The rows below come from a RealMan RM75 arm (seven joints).
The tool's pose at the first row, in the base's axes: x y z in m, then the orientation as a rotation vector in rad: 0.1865, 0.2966, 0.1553, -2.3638, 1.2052, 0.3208
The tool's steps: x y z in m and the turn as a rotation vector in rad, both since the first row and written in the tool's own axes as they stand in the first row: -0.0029, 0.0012, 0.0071, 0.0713, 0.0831, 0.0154; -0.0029, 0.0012, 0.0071, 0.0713, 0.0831, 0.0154; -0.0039, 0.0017, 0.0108, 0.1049, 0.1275, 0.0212; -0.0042, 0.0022, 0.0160, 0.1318, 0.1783, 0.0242; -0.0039, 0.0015, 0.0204, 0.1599, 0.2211, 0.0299; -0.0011, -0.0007, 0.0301, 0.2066, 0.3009, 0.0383; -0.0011, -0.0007, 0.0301, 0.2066, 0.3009, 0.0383
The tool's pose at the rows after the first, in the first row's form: 0.1838, 0.3016, 0.1500, -2.3279, 1.2522, 0.1830; 0.1838, 0.3016, 0.1500, -2.3279, 1.2522, 0.1830; 0.1829, 0.3039, 0.1470, -2.3116, 1.2735, 0.1119; 0.1823, 0.3065, 0.1425, -2.3034, 1.2942, 0.0367; 0.1831, 0.3088, 0.1388, -2.2886, 1.3138, -0.0290; 0.1865, 0.3128, 0.1299, -2.2639, 1.3467, -0.1486; 0.1865, 0.3128, 0.1299, -2.2639, 1.3467, -0.1486
